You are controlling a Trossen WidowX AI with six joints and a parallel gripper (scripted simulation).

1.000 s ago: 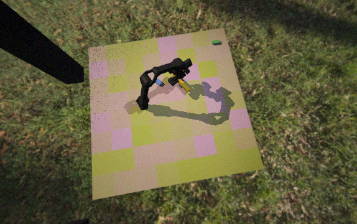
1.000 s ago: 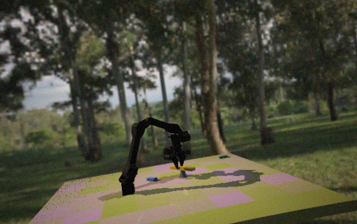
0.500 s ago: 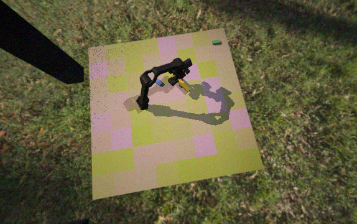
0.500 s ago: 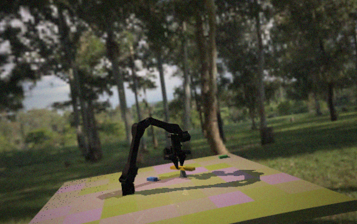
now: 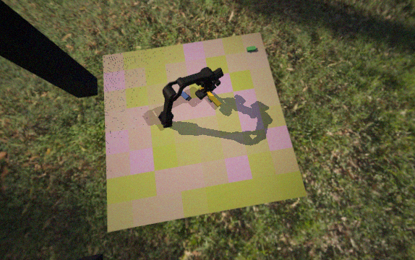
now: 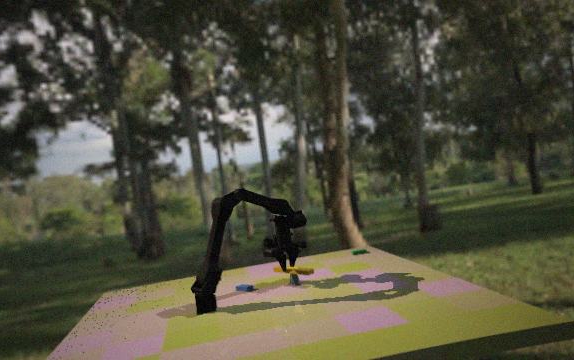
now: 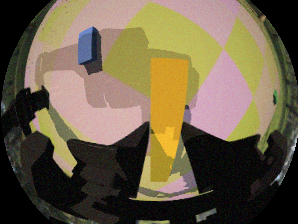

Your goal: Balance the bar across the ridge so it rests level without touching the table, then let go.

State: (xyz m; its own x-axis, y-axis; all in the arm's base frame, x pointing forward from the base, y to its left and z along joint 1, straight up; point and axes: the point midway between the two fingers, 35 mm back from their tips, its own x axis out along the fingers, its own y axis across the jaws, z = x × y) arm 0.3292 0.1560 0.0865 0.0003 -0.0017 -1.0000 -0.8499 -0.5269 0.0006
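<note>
My gripper tip is 10 mm short of the yellow bar and 20 mm to the left of it. Round my gripper tip: small blue block 180 mm behind, 40 mm to the left, 40 mm below; then small green block 410 mm ahead, 340 mm to the left, 40 mm below.
</note>
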